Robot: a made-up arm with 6 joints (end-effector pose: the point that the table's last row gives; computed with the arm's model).
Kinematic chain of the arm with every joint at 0, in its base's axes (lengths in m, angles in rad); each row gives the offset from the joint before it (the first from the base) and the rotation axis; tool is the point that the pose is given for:
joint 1: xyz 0 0 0.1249 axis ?
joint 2: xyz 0 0 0 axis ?
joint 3: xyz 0 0 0.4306 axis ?
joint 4: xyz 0 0 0 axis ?
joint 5: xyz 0.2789 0 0 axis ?
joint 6: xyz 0 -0.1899 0 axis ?
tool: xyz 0 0 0
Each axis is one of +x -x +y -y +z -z.
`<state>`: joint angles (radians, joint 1 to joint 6).
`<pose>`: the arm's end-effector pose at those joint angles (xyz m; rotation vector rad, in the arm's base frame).
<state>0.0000 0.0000 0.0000 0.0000 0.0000 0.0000</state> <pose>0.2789 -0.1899 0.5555 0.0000 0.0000 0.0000</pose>
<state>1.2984 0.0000 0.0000 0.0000 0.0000 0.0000</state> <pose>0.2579 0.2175 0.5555 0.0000 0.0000 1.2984</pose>
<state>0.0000 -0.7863 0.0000 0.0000 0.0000 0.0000</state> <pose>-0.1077 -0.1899 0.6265 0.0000 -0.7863 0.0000</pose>
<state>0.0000 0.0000 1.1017 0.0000 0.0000 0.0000</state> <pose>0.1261 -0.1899 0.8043 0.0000 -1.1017 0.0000</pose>
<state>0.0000 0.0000 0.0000 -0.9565 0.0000 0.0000</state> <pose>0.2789 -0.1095 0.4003 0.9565 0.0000 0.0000</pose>
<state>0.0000 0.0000 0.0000 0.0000 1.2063 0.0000</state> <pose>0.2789 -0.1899 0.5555 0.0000 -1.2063 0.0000</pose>
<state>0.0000 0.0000 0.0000 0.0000 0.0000 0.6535</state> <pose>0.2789 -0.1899 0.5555 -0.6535 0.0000 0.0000</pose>
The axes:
joint 1: +z
joint 2: +y
joint 3: -y
joint 4: -x
joint 5: -y
joint 6: -x

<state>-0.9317 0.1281 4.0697 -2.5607 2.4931 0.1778</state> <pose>-0.0003 0.2665 0.4245 1.9224 -1.0824 1.9824</pose>
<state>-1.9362 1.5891 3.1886 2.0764 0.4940 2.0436</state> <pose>-0.0057 -0.2724 0.3910 0.4552 -1.2573 -0.1288</pose>
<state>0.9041 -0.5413 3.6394 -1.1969 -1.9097 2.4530</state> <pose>-0.2644 -0.4481 0.3432 1.0011 1.5032 2.3998</pose>
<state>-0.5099 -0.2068 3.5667 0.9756 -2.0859 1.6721</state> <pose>-0.2445 0.0147 0.2547 -0.5105 -0.7630 -1.6969</pose>
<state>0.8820 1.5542 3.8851 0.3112 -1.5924 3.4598</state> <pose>0.2643 0.0366 0.2941 -2.7694 -0.6450 -1.0140</pose>
